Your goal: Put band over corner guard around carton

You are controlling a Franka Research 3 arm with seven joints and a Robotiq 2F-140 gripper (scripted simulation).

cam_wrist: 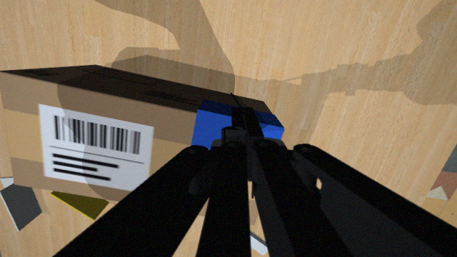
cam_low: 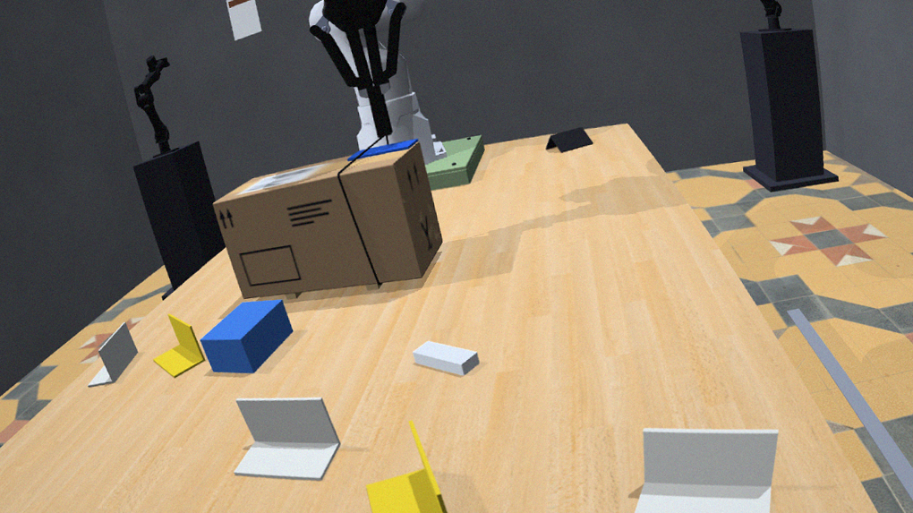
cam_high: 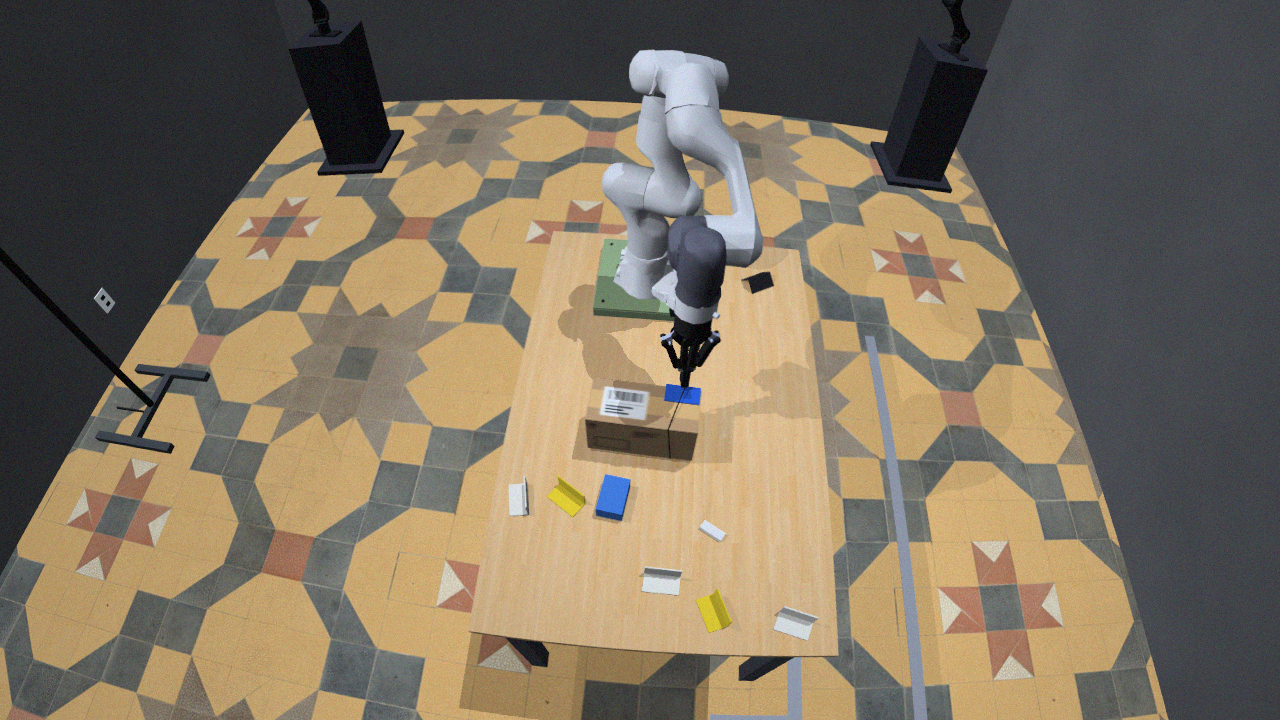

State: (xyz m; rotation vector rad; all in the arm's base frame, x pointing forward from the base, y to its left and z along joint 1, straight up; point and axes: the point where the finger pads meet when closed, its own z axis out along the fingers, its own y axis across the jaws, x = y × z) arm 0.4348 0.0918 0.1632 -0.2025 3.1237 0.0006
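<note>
The blue corner guard is 10 mm ahead of my hand and 60 mm below it. Also, from my hand: small white block 300 mm ahead, 80 mm to the left, 190 mm below; brown carton 50 mm ahead, 90 mm to the right, 120 mm below; blue block 230 mm ahead, 150 mm to the right, 180 mm below.
</note>
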